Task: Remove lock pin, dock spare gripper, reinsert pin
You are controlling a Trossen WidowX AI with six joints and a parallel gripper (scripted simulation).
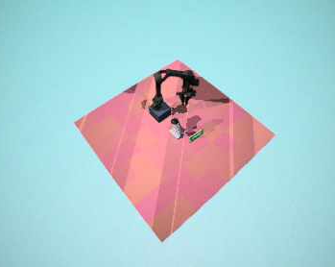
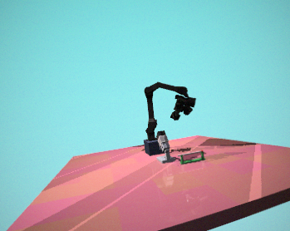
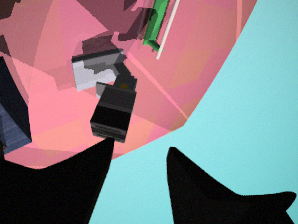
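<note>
My gripper tip is now 170 mm short of the green rest, 30 mm to the left of it and 220 mm above it. Also, from my gripper tip: spare gripper: 20 mm ahead, 130 mm to the right, 120 mm below; grey mount: 40 mm ahead, 130 mm to the right, 190 mm below.
</note>
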